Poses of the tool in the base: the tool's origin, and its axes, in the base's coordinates. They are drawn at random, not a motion.
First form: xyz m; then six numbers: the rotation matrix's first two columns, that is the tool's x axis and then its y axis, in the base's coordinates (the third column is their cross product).
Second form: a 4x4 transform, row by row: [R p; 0 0 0 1], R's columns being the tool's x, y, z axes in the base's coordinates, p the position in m. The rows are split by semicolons. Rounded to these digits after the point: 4 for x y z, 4 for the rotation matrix.
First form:
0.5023 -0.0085 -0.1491 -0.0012 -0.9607 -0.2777 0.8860 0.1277 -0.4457
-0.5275 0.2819 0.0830 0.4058 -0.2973 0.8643 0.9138 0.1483 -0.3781
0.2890 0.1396 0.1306 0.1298 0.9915 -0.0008 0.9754 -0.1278 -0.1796
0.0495 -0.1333 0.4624 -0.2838 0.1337 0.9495 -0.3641 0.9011 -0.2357
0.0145 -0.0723 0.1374 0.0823 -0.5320 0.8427 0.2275 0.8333 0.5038
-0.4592 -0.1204 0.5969 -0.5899 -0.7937 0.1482 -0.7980 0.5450 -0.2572
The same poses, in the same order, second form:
-0.0012 0.8860 0.4636 0.5023; -0.9607 0.1277 -0.2466 -0.0085; -0.2777 -0.4457 0.8510 -0.1491; 0 0 0 1
0.4058 0.9138 -0.0158 -0.5275; -0.2973 0.1483 0.9432 0.2819; 0.8643 -0.3781 0.3319 0.0830; 0 0 0 1
0.1298 0.9754 -0.1782 0.2890; 0.9915 -0.1278 0.0225 0.1396; -0.0008 -0.1796 -0.9837 0.1306; 0 0 0 1
-0.2838 -0.3641 -0.8871 0.0495; 0.1337 0.9011 -0.4126 -0.1333; 0.9495 -0.2357 -0.2071 0.4624; 0 0 0 1
0.0823 0.2275 -0.9702 0.0145; -0.5320 0.8333 0.1503 -0.0723; 0.8427 0.5038 0.1896 0.1374; 0 0 0 1
-0.5899 -0.7980 0.1234 -0.4592; -0.7937 0.5450 -0.2700 -0.1204; 0.1482 -0.2572 -0.9549 0.5969; 0 0 0 1

